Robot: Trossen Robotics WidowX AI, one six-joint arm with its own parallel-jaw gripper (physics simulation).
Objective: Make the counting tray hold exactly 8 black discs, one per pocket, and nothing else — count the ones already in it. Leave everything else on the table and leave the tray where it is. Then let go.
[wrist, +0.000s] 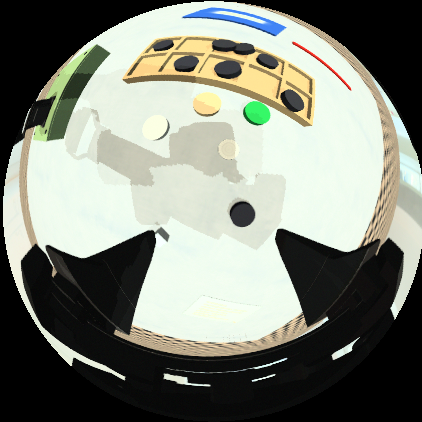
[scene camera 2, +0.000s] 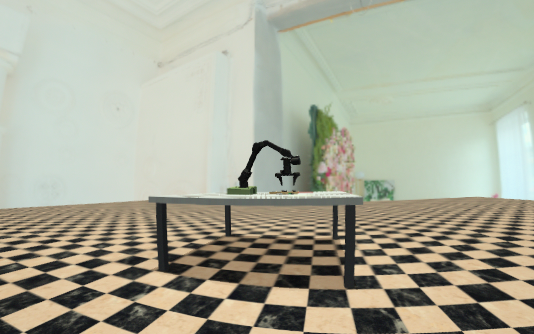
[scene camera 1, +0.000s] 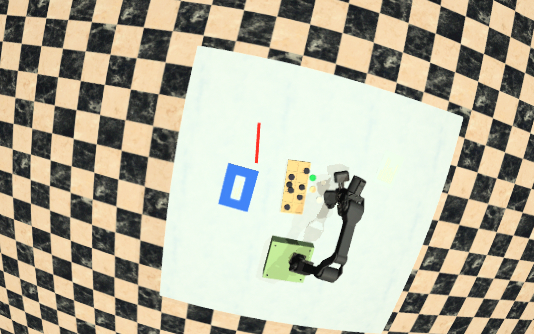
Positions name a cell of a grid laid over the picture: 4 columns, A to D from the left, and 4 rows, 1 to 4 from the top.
Labels:
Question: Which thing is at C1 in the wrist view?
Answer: A tan counting tray.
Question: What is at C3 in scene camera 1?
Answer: A tan counting tray.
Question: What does my gripper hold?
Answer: Nothing.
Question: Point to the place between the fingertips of my gripper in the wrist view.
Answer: C3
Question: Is my gripper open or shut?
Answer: Open.

